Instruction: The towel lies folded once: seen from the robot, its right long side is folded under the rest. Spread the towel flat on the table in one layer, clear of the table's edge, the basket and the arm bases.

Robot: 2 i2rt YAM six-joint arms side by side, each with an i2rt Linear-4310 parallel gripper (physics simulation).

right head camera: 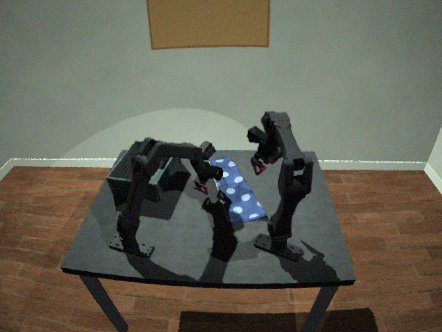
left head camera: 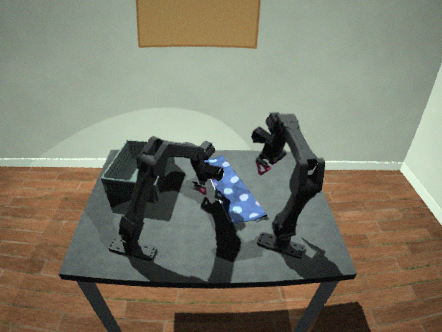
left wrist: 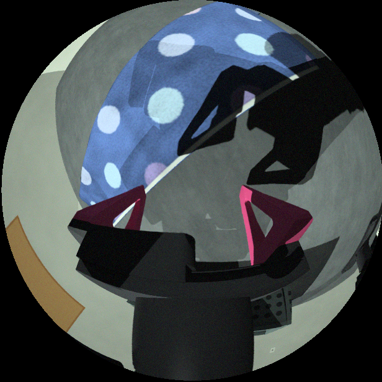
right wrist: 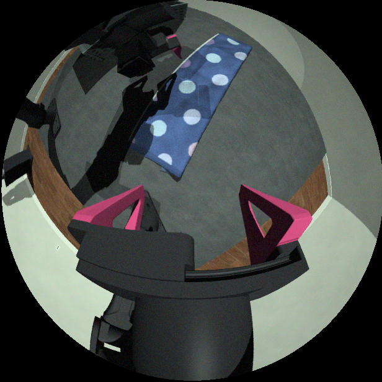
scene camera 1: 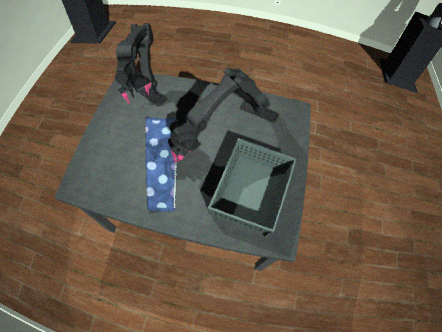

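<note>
The blue towel with pale dots (left head camera: 240, 189) (right head camera: 240, 189) (scene camera 1: 159, 190) (left wrist: 135, 120) (right wrist: 172, 107) lies as a long narrow strip on the table. A thin white edge runs along its long side nearer the basket. A small bit of an under layer shows at its near end in the right wrist view; the rest underneath is hidden. My left gripper (left head camera: 206, 189) (right head camera: 206, 190) (scene camera 1: 179, 156) (left wrist: 192, 190) is open and empty, above the table beside that white edge. My right gripper (left head camera: 270, 166) (right head camera: 264, 167) (scene camera 1: 137, 98) (right wrist: 191, 189) is open and empty, raised away from the towel.
The grey-green basket (left head camera: 119, 181) (scene camera 1: 252, 226) stands on the table (left head camera: 190, 267) (scene camera 1: 105, 150), at the left in the head views, apart from the towel. The left arm base (left head camera: 146, 251) and right arm base (left head camera: 295, 249) stand near the table's front edge.
</note>
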